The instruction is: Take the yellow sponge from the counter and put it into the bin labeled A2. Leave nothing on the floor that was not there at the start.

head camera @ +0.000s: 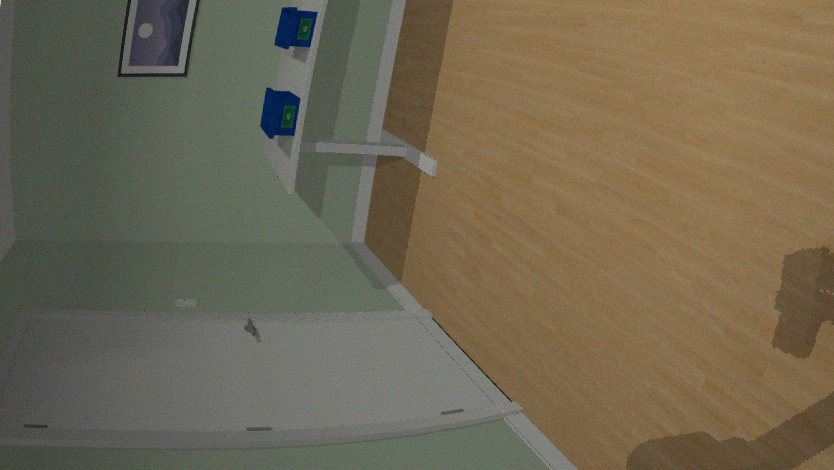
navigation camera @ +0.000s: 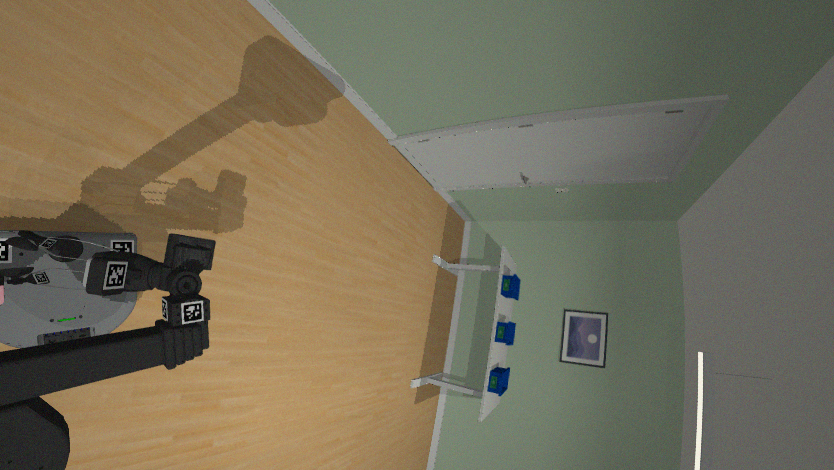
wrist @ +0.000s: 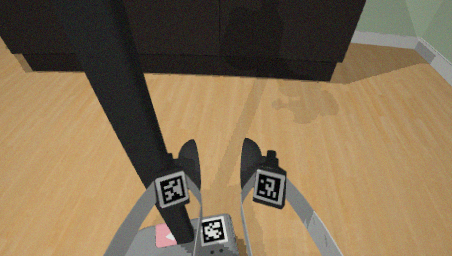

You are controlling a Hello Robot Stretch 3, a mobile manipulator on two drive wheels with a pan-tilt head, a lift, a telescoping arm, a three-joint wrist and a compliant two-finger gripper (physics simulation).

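Pixels of known places: gripper, between the fingertips: (navigation camera: 5, 255) (wrist: 220, 156); robot's base, origin of its link: (navigation camera: 66, 247).
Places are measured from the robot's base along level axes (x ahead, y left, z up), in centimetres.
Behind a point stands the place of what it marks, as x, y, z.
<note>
Three blue bins with green labels stand in a row on a white wall table (head camera: 295, 166) @[-10.7, -247.3, 70.5] (navigation camera: 489, 406) @[-143.7, -231.0, 72.0]. The bin nearest the door (head camera: 277, 115) @[-32.9, -243.7, 81.7] (navigation camera: 511, 287) @[-34.3, -243.3, 81.3] and the middle bin (head camera: 288, 27) @[-71.9, -231.3, 84.2] (navigation camera: 506, 333) @[-72.1, -231.3, 81.5] show in the head and navigation views. The third bin (navigation camera: 500, 380) @[-109.5, -219.3, 82.0] shows in the navigation view. The labels are too small to read. My gripper (wrist: 220, 156) @[1.0, 6.7, 53.5] is open and empty, over the floor and part of my base, apart from the bins. A dark cabinet (wrist: 175, 30) @[-4.1, 98.8, 27.4], possibly the counter, shows its lower front; its top is out of view. The yellow sponge does not show.
A white door (head camera: 233, 373) @[69.8, -208.3, 105.6] (navigation camera: 560, 151) @[70.4, -205.8, 122.5] stands near the table's end. White table legs (head camera: 361, 148) @[-22.6, -279.5, 27.9] (navigation camera: 466, 267) @[-22.9, -279.3, 26.1] reach the wood floor (head camera: 612, 175) @[-9.8, -129.3, 0.0] (navigation camera: 320, 291) @[-26.1, -106.8, 0.0]. A framed picture (head camera: 157, 35) @[-88.1, -305.8, 149.4] (navigation camera: 584, 338) @[-91.5, -304.9, 149.6] hangs above. My arm (navigation camera: 87, 356) @[-9.3, -2.5, 79.6] (wrist: 115, 95) @[-6.9, 11.6, 57.4] extends beside the gripper.
</note>
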